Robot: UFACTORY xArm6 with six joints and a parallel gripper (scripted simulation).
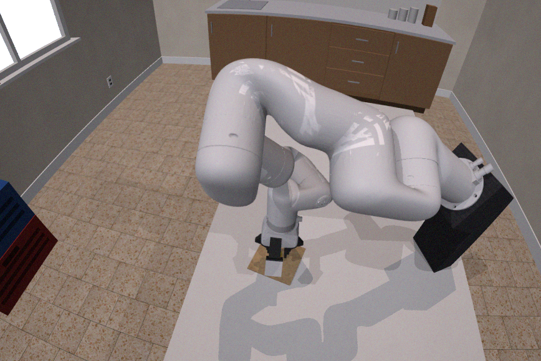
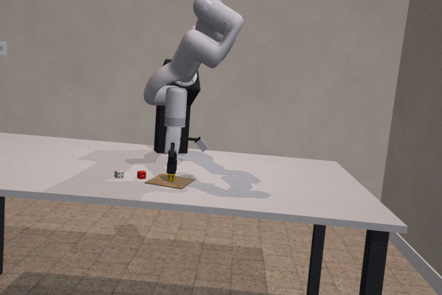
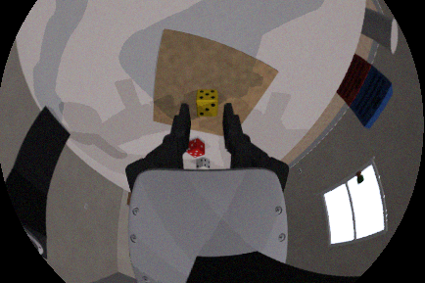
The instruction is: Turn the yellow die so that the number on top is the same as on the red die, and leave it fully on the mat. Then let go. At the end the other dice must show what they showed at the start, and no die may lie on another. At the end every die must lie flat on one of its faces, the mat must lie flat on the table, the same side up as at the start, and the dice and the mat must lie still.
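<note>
The yellow die is 4 cm below my hand. The rest, counted from my hand: red die: 11 cm to the right, 4 cm below, 1 cm behind; mat: 5 cm below; white die: 19 cm to the right, 4 cm below, 1 cm ahead.
</note>
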